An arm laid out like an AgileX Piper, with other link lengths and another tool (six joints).
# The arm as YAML. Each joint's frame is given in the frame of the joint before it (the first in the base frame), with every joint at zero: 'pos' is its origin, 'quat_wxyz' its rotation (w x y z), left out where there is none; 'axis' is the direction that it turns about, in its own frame. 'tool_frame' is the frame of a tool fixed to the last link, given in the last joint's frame.
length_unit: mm
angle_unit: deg
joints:
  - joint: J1
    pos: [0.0, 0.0, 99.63]
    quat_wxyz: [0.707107, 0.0, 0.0, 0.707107]
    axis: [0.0, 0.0, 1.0]
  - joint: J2
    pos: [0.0, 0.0, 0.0]
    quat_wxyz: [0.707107, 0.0, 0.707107, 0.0]
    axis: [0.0, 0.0, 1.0]
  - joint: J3
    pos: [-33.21, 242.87, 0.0]
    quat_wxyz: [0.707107, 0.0, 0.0, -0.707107]
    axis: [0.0, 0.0, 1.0]
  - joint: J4
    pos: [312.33, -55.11, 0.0]
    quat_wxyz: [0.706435, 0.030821, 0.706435, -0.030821]
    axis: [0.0, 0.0, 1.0]
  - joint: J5
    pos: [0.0, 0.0, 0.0]
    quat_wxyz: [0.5, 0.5, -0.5, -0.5]
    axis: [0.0, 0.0, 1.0]
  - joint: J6
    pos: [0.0, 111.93, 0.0]
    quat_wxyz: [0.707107, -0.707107, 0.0, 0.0]
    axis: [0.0, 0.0, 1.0]
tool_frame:
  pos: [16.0, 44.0, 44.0]
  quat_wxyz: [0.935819, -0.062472, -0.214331, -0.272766]
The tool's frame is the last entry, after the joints.
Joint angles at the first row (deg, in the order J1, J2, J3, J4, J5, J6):
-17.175 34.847 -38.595 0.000 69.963 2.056
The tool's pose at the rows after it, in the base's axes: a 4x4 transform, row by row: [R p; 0 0 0 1], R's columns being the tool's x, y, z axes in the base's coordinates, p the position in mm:
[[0.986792 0.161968 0.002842 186.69], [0.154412 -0.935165 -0.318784 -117.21], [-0.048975 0.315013 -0.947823 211.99], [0 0 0 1]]
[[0.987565 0.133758 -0.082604 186.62], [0.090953 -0.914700 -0.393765 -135.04], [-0.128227 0.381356 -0.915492 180.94], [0 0 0 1]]
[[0.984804 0.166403 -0.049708 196.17], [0.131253 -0.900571 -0.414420 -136.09], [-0.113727 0.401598 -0.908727 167.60], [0 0 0 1]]
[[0.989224 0.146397 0.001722 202.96], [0.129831 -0.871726 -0.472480 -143.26], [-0.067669 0.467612 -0.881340 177.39], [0 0 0 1]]
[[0.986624 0.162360 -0.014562 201.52], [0.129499 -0.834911 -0.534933 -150.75], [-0.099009 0.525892 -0.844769 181.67], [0 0 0 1]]
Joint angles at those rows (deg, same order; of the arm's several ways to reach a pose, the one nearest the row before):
-17.176 34.309 -37.751 -5.036 69.869 2.288
-17.173 36.732 -32.536 -12.470 65.149 6.122
-17.175 37.490 -29.961 -12.557 60.137 4.528
-17.174 37.490 -29.980 -15.712 56.128 5.544
-17.176 37.580 -29.688 -20.055 55.720 5.542

